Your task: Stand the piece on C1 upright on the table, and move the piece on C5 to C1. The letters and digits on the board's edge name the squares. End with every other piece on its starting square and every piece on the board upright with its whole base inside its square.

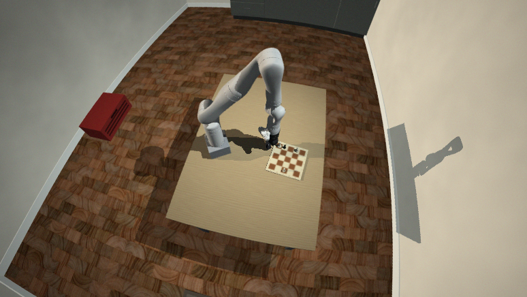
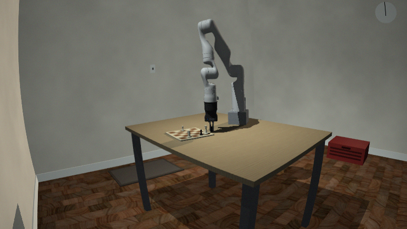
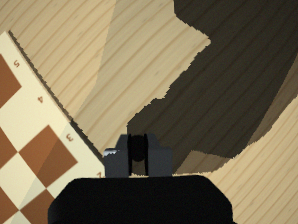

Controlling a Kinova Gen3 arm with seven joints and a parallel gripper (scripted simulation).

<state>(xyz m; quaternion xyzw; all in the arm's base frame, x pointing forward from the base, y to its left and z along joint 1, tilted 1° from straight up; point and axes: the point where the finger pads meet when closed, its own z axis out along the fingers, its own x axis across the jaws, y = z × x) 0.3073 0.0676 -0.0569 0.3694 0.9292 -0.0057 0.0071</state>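
My gripper is now 13 cm to the left of the white pawn, 12 cm short of it and 1 cm above it. Round my hand: chessboard: 13 cm ahead, 5 cm to the right, 2 cm below.
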